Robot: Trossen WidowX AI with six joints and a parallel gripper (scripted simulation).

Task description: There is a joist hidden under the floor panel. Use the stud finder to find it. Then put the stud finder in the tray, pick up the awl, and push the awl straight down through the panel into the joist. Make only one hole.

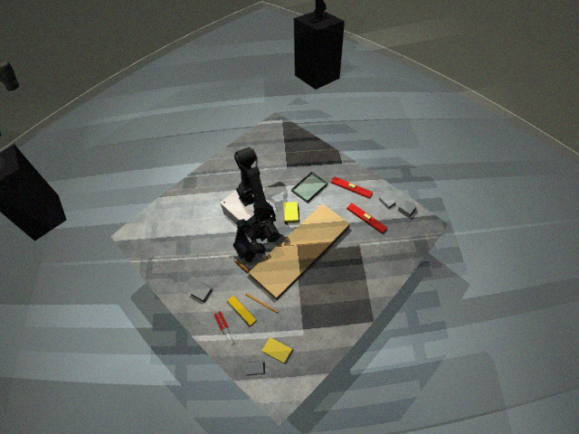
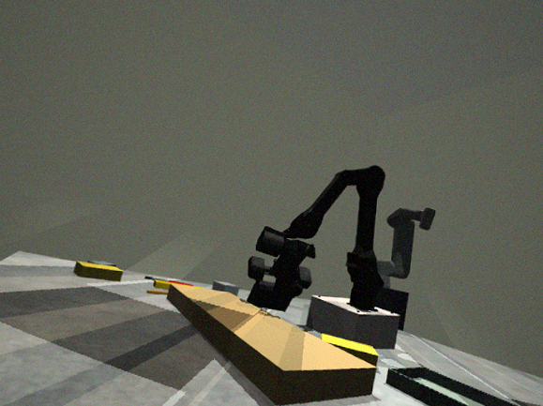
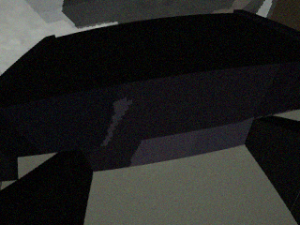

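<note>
The awl is 2 cm ahead of my gripper tip, 4 cm to the right of it and 7 cm below it. Also, from my gripper tip: pencil 25 cm ahead, 7 cm to the right, 8 cm below; stud finder 1 cm behind, 1 cm below; yellow bar 23 cm ahead, 16 cm to the right, 7 cm below.
</note>
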